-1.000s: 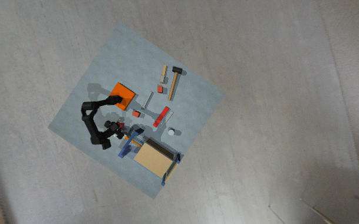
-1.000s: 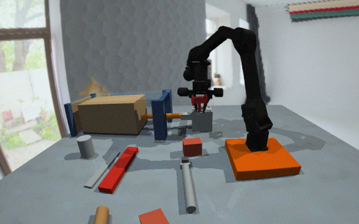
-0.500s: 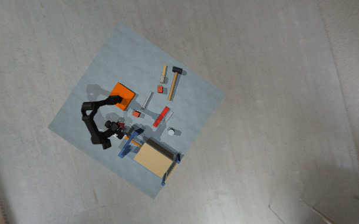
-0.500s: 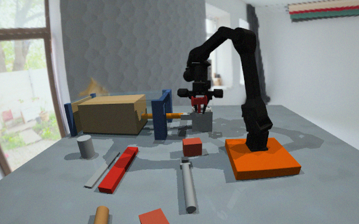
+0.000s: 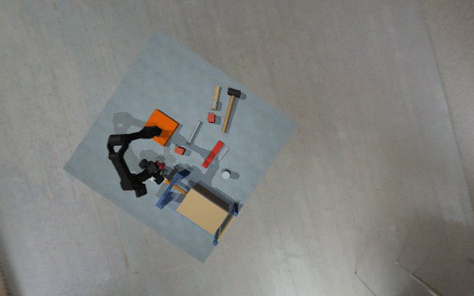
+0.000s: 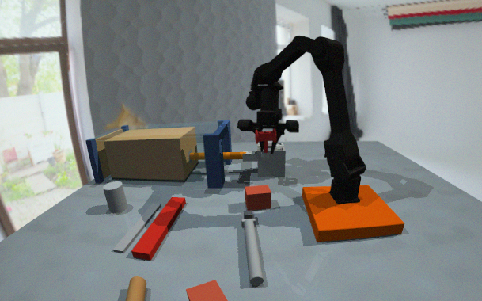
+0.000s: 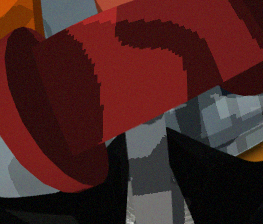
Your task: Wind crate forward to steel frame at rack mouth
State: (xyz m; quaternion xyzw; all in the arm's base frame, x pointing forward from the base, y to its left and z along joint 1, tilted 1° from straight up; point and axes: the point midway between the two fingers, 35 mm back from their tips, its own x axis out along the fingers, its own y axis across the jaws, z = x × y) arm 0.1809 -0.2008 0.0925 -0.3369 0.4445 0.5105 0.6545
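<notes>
My gripper tip is now 1 cm short of the red knob, 3 cm to the right of it and 5 cm below it. Also, from my gripper tip: grey crank handle 1 cm to the right, 2 cm above; then grey winch 3 cm behind, 8 cm to the right, 6 cm below; then frame 14 cm ahead, 8 cm to the right, 2 cm above.
</notes>
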